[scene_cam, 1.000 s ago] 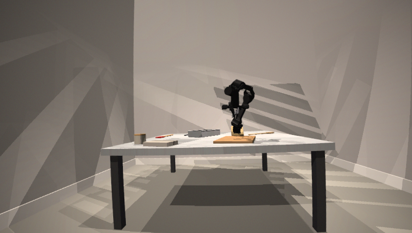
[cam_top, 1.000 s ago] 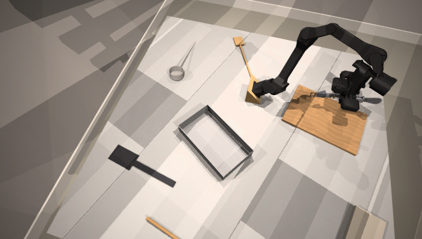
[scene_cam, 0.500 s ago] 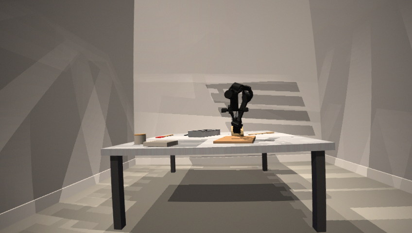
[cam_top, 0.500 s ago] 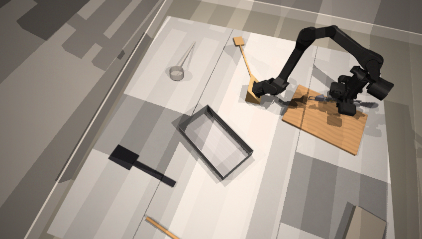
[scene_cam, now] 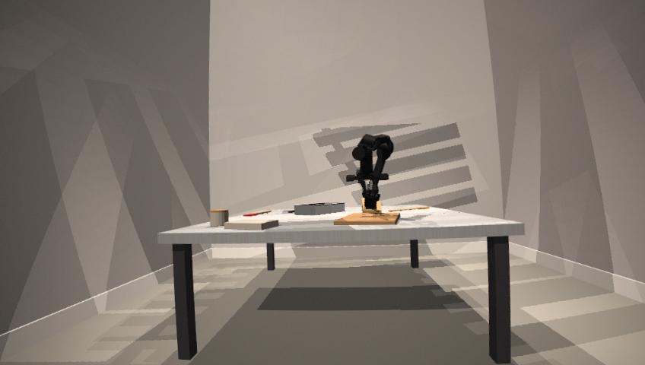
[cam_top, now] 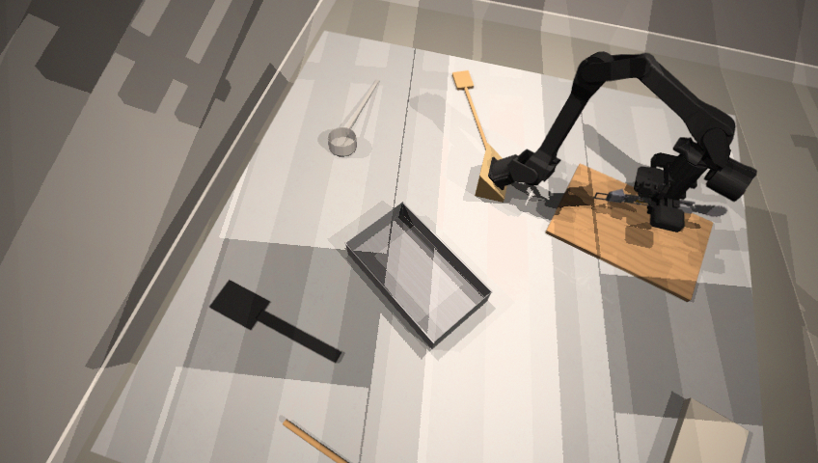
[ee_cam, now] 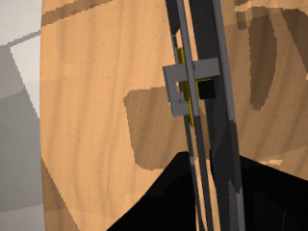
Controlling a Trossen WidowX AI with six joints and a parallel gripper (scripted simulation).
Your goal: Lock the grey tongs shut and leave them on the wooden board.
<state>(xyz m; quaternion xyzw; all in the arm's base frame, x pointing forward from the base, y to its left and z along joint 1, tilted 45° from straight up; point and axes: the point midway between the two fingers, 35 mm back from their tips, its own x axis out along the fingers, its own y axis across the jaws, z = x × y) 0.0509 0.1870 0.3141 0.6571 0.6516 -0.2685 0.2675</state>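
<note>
My gripper tip is 10 mm past the wooden board and 100 mm above it. Round my gripper tip: black spatula: 450 mm ahead, 780 mm to the right, 100 mm below; roasting tin: 260 mm ahead, 490 mm to the right, 70 mm below; beige block: 480 mm ahead, 160 mm to the left, 90 mm below.
</note>
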